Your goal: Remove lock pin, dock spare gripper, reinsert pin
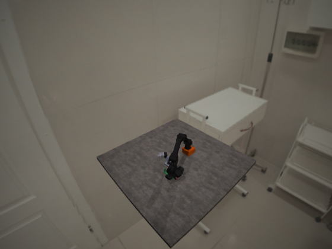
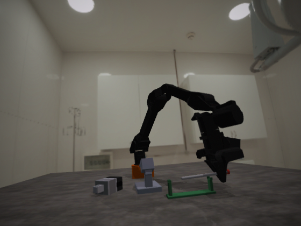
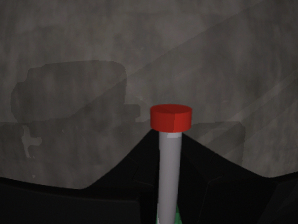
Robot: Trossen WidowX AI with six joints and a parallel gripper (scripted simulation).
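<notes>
My gripper tip is now 1 cm past the green rack and 10 cm to the left of it. From my gripper tip the other things lie so: spare gripper: 14 cm behind, 35 cm to the right; then grey mount: 13 cm behind, 21 cm to the right, 3 cm above.
</notes>
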